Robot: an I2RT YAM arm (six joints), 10 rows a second.
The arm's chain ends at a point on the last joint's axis. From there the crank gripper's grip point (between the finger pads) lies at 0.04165 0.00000 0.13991 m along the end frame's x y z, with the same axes.
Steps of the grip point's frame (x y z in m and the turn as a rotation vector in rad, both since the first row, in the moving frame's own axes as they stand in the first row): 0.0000 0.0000 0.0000 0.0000 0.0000 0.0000; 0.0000 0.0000 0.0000 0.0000 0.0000 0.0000; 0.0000 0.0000 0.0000 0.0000 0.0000 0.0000; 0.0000 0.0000 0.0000 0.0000 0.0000 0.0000; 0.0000 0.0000 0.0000 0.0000 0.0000 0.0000; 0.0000 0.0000 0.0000 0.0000 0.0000 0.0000; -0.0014 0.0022 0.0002 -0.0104 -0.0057 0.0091; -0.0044 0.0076 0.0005 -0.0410 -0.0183 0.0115; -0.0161 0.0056 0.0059 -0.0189 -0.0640 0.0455; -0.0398 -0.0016 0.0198 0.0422 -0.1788 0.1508; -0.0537 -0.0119 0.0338 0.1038 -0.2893 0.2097
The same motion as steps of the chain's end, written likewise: 0.0000 0.0000 0.0000 0.0000 0.0000 0.0000; 0.0000 0.0000 0.0000 0.0000 0.0000 0.0000; 0.0000 0.0000 0.0000 0.0000 0.0000 0.0000; 0.0000 0.0000 0.0000 0.0000 0.0000 0.0000; 0.0000 0.0000 0.0000 0.0000 0.0000 0.0000; 0.0000 0.0000 0.0000 0.0000 0.0000 0.0000; -0.0006 0.0004 0.0000 -0.0104 -0.0057 0.0091; -0.0018 0.0014 -0.0001 -0.0410 -0.0183 0.0115; -0.0070 0.0012 0.0036 -0.0189 -0.0640 0.0455; -0.0143 0.0001 0.0146 0.0422 -0.1788 0.1508; -0.0130 -0.0014 0.0281 0.1038 -0.2893 0.2097
